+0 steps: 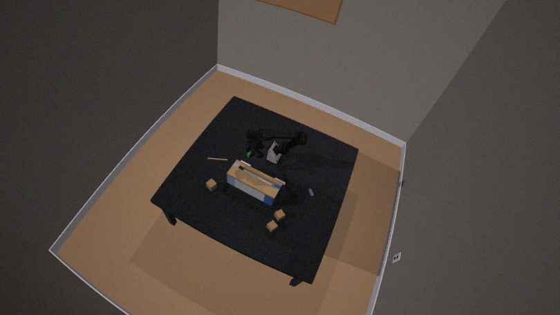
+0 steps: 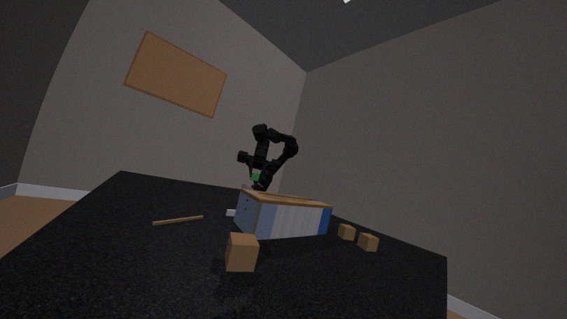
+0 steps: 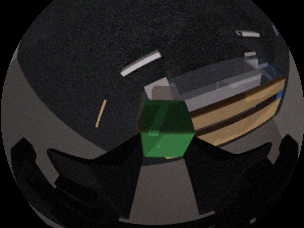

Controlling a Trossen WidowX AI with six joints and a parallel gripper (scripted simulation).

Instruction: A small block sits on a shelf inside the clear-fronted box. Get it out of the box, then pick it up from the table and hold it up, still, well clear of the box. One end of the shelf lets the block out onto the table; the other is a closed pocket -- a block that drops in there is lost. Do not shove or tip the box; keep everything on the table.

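Now: gripper tip 10 mm past the green block and 10 mm to the right of it. Round my gripper tip: wooden stick 40 mm ahead, 240 mm to the right, 170 mm below; then box 80 mm ahead, 120 mm to the left, 110 mm below; then tan cube 280 mm ahead, 150 mm to the right, 140 mm below.
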